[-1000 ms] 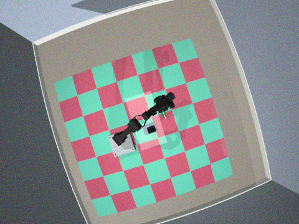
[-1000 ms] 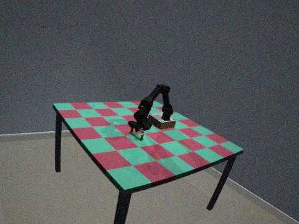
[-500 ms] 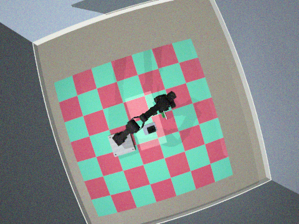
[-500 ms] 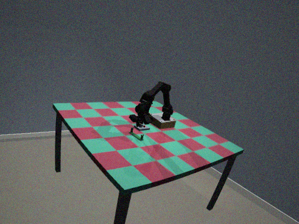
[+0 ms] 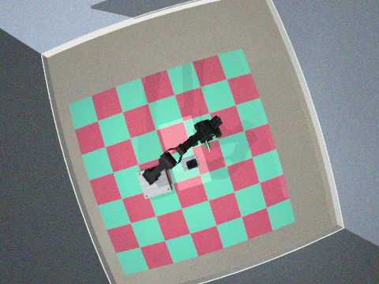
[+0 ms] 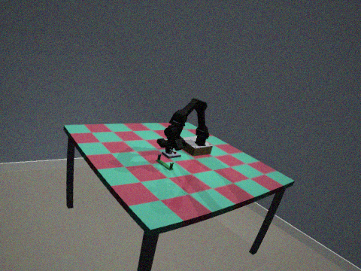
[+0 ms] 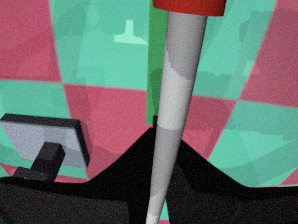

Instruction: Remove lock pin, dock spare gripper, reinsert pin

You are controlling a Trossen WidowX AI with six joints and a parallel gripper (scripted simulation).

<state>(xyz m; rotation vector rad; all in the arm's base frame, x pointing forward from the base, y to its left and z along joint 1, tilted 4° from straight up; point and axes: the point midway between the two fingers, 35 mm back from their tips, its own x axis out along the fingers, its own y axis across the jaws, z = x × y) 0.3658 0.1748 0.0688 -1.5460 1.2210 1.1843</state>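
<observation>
Now: gripper tip 6 cm above the cradle and 1 cm to the right of it. The rest, counted from my gripper tip: spare gripper: 13 cm to the right, 10 cm behind, 5 cm above; mount: 13 cm to the right, 11 cm behind, 3 cm below.
</observation>
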